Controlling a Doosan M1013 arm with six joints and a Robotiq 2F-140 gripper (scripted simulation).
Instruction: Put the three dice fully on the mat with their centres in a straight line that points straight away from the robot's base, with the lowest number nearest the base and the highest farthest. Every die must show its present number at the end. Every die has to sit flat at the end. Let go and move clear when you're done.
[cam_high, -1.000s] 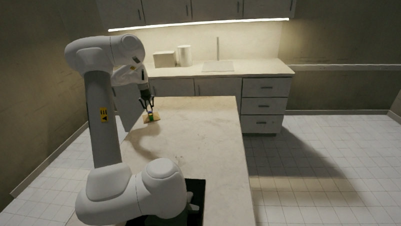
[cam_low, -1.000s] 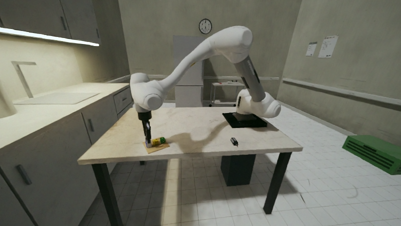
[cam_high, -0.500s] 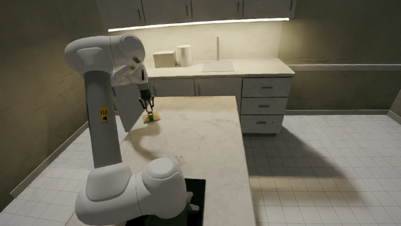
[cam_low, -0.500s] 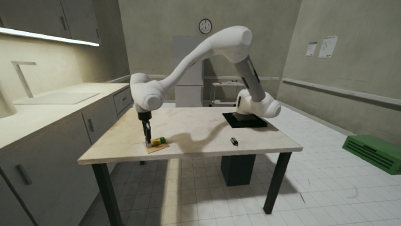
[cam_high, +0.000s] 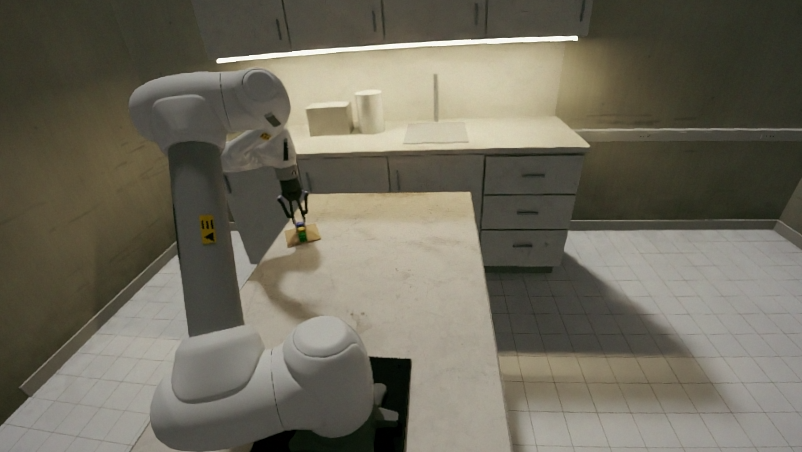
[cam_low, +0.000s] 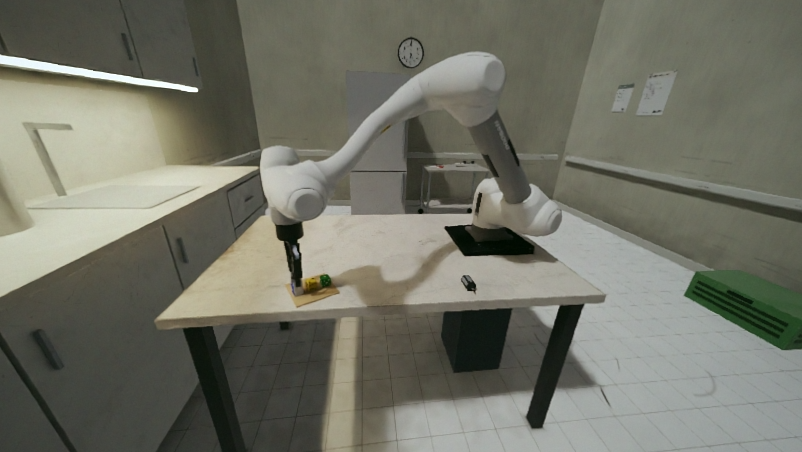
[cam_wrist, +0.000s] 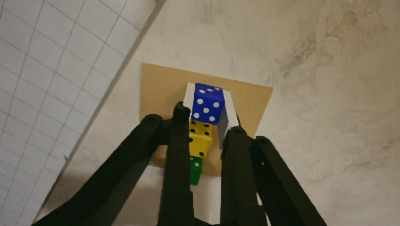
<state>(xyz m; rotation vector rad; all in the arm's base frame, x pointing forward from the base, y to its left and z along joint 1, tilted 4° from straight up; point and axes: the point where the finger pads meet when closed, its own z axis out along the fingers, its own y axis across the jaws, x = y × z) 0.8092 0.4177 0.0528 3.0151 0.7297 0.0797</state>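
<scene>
Now: hand 20 mm above the blue die. Round my hand: yellow die: 40 mm behind, 20 mm to the right, 20 mm below; tan mat: 40 mm behind, 20 mm to the right, 40 mm below; green die: 80 mm behind, 40 mm to the right, 20 mm below.
</scene>
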